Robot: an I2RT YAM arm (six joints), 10 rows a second.
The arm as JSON. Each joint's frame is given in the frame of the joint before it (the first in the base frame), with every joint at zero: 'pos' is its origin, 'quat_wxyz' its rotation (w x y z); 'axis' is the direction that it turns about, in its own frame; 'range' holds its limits. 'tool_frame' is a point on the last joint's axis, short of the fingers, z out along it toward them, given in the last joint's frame.
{
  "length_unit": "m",
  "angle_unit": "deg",
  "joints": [
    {
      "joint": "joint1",
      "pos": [
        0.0,
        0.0,
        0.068
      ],
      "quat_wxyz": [
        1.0,
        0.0,
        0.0,
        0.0
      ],
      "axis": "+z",
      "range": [
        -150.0,
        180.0
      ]
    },
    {
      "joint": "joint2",
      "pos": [
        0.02,
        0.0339,
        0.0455
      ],
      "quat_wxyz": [
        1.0,
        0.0,
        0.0,
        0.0
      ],
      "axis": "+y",
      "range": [
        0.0,
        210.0
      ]
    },
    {
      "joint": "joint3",
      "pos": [
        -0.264,
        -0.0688,
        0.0
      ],
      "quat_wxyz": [
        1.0,
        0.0,
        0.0,
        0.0
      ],
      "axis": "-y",
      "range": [
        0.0,
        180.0
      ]
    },
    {
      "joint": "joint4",
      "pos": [
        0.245,
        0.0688,
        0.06
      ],
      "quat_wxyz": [
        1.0,
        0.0,
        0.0,
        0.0
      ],
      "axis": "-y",
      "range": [
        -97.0,
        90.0
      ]
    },
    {
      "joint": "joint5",
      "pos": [
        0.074,
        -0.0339,
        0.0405
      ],
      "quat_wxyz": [
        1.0,
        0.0,
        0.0,
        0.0
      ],
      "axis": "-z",
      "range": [
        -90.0,
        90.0
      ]
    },
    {
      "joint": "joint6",
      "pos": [
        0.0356,
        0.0,
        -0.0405
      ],
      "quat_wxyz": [
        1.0,
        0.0,
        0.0,
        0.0
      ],
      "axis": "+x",
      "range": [
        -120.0,
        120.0
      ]
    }
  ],
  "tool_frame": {
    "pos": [
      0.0,
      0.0,
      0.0
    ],
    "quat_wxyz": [
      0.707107,
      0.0,
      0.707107,
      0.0
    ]
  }
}
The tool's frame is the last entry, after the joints.
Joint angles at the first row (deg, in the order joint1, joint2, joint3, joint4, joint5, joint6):
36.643 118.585 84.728 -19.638 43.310 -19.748
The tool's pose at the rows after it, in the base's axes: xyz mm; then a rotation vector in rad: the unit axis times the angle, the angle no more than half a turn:
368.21 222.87 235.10 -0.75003 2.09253 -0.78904
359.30 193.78 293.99 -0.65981 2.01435 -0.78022
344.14 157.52 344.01 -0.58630 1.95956 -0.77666
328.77 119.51 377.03 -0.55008 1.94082 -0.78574
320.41 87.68 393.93 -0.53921 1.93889 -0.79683
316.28 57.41 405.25 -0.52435 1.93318 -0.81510
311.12 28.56 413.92 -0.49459 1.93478 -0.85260
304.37 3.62 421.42 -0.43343 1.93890 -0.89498
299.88 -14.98 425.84 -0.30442 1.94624 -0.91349
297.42 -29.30 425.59 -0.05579 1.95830 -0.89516
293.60 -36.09 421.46 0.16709 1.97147 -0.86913
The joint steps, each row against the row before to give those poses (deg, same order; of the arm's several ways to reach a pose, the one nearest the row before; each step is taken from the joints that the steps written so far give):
-2.185 -7.825 -0.066 0.066 0.327 -3.759
-2.689 -8.459 -0.001 0.022 -0.328 -3.301
-3.584 -8.044 0.021 -1.464 -1.573 -2.863
-4.547 -6.315 0.004 -2.800 -2.863 -2.710
-4.786 -3.651 -0.002 -1.813 -3.607 -2.644
-5.246 -2.317 0.001 -0.329 -3.759 -2.776
-5.202 -1.836 -0.001 -0.305 -2.579 -2.317
-4.590 -1.552 0.000 -0.109 -1.071 -0.875
-3.409 -0.764 0.002 0.327 0.853 2.995
-2.360 -0.022 -0.001 -0.437 3.803 9.530
-0.919 -0.001 -0.001 -2.776 4.283 10.163

